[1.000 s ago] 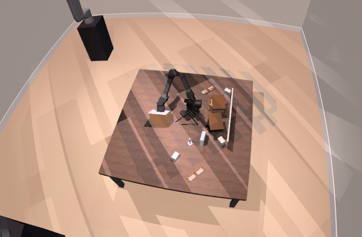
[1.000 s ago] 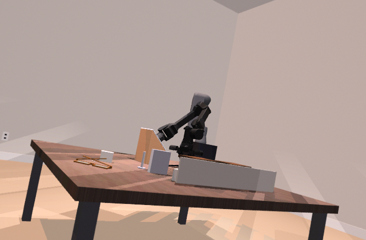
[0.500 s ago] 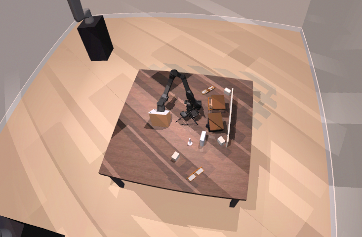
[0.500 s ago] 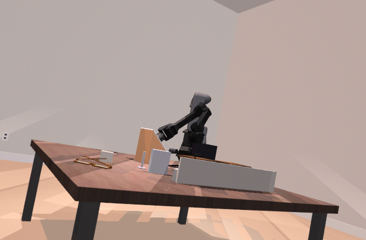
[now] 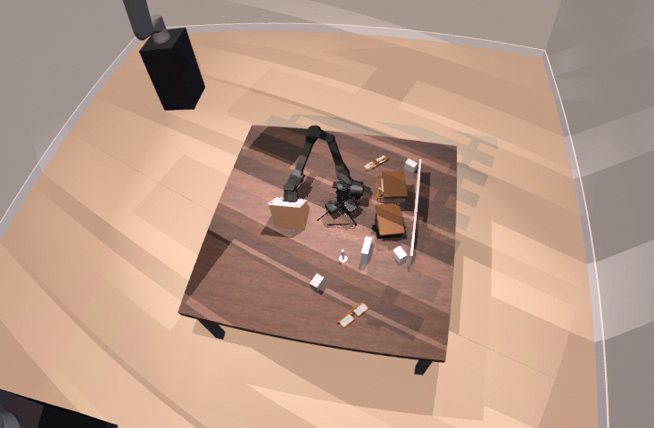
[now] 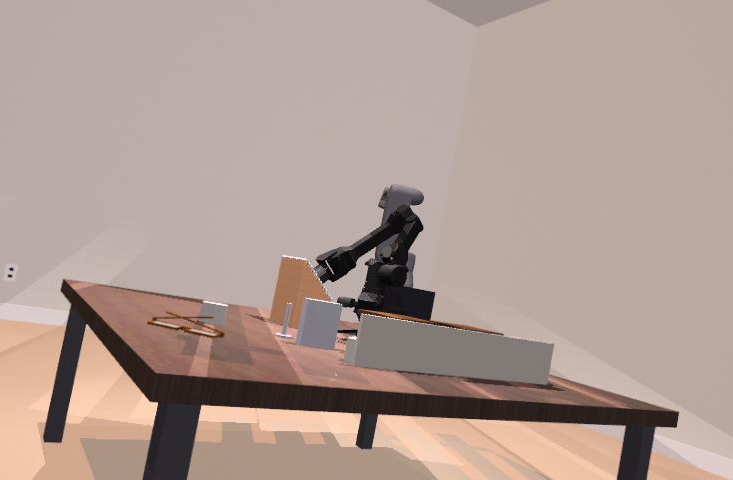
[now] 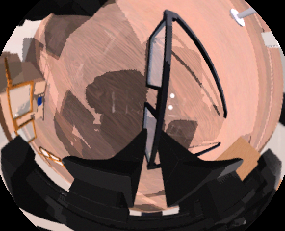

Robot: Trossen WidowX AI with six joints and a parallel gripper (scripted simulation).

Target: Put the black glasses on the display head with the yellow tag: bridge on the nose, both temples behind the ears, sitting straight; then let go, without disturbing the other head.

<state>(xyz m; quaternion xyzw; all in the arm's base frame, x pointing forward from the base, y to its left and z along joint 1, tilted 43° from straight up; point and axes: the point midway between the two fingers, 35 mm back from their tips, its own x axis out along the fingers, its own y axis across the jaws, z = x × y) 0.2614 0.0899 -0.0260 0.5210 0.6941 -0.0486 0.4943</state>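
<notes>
Now: gripper tip 28 cm to the left of the small grey peg stand and 3 cm short of it. Also, from my gripper tip: long white bar 37 cm ahead, 3 cm above, 1 cm to the left; then white block 25 cm to the right, 14 cm ahead, 4 cm above.
</notes>
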